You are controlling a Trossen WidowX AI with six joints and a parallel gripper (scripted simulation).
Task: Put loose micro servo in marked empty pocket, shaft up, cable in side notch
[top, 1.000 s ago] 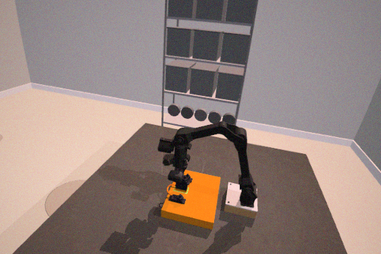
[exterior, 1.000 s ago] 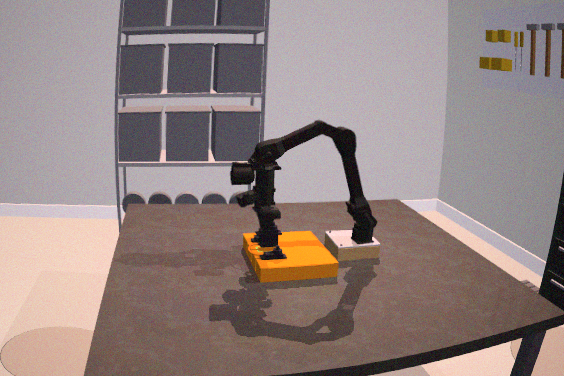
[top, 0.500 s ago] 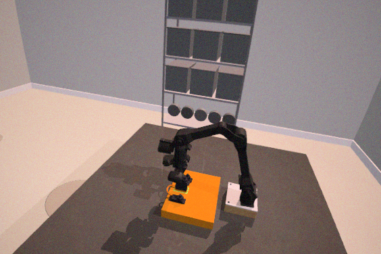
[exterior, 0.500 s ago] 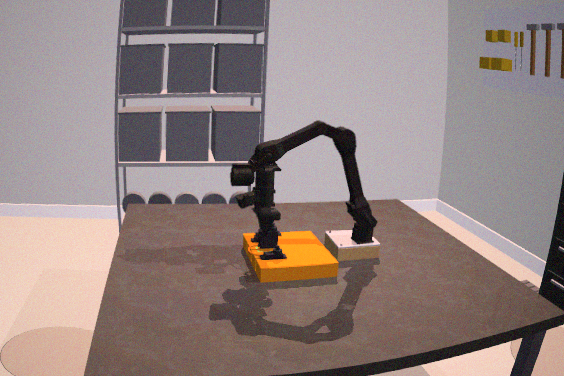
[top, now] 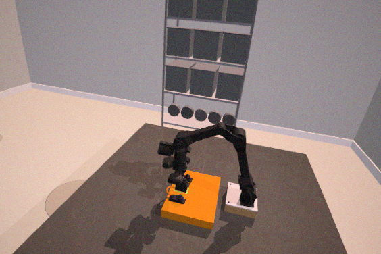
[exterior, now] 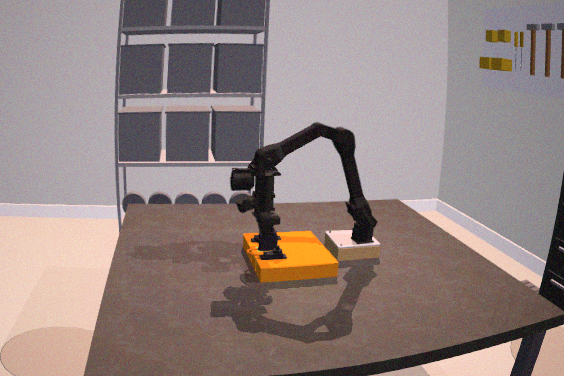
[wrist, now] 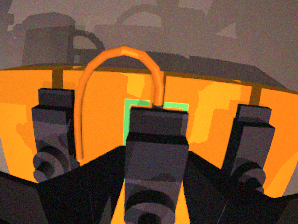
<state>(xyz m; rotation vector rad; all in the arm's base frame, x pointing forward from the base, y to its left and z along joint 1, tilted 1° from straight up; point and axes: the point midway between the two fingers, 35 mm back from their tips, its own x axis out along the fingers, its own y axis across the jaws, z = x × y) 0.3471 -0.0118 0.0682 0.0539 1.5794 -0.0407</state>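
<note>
Now: the orange deck 12 cm behind my gripper tip, 1 cm to the left of it and 6 cm below it.
</note>
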